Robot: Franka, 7 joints.
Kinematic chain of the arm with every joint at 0, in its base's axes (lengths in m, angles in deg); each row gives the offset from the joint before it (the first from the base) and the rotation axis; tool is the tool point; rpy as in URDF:
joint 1: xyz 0 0 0.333 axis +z
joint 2: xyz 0 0 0 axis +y
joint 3: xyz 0 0 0.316 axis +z
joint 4: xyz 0.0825 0 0 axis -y
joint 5: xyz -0.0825 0 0.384 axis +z
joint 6: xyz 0 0 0 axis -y
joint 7: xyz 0.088 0 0 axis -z
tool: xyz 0 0 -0.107 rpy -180 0 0
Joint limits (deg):
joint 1: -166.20..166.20
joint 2: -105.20..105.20
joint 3: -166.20..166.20
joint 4: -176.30..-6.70
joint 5: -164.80..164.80
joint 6: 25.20..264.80
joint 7: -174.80..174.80
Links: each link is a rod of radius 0.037 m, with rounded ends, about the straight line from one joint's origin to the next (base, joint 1, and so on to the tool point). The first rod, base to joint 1, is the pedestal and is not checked.
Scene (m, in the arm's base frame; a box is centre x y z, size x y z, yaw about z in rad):
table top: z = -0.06
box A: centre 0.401 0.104 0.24 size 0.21 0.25 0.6 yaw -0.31
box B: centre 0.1 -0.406 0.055 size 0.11 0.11 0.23 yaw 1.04
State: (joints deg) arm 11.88 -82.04 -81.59 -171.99 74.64 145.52 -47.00
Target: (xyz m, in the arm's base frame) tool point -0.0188 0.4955 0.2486
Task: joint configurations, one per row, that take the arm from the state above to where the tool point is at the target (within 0.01 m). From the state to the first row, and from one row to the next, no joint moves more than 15 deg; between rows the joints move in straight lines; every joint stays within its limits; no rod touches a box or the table.
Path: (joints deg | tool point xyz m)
1: 24.69 -81.53 -70.29 -163.55 75.85 152.11 -49.10 | 0.2799 -0.2080 0.3900
2: 37.49 -81.02 -58.99 -155.10 77.05 158.70 -51.20 | 0.3216 -0.1946 0.4748
3: 50.30 -80.51 -47.69 -146.66 78.26 165.29 -53.31 | 0.3441 -0.1565 0.5752
4: 59.15 -72.23 -41.12 -145.61 74.34 166.23 -42.02 | 0.3630 -0.0560 0.6059
5: 68.00 -63.96 -34.54 -144.57 70.42 167.16 -30.73 | 0.3568 0.0568 0.6278
6: 76.85 -55.68 -27.96 -143.52 66.50 168.09 -19.45 | 0.3203 0.1731 0.6382
7: 85.70 -47.40 -21.39 -142.47 62.59 169.02 -8.16 | 0.2515 0.2821 0.6353
8: 87.11 -33.21 -16.34 -140.79 66.32 160.00 -17.87 | 0.1967 0.3813 0.5662
9: 88.52 -19.01 -11.30 -139.10 70.05 150.98 -27.58 | 0.1313 0.4542 0.4720
10: 89.92 -4.81 -6.26 -137.41 73.78 141.96 -37.29 | 0.0582 0.4934 0.3623
11: 91.33 9.38 -1.21 -135.72 77.52 132.94 -47.00 | -0.0188 0.4955 0.2487

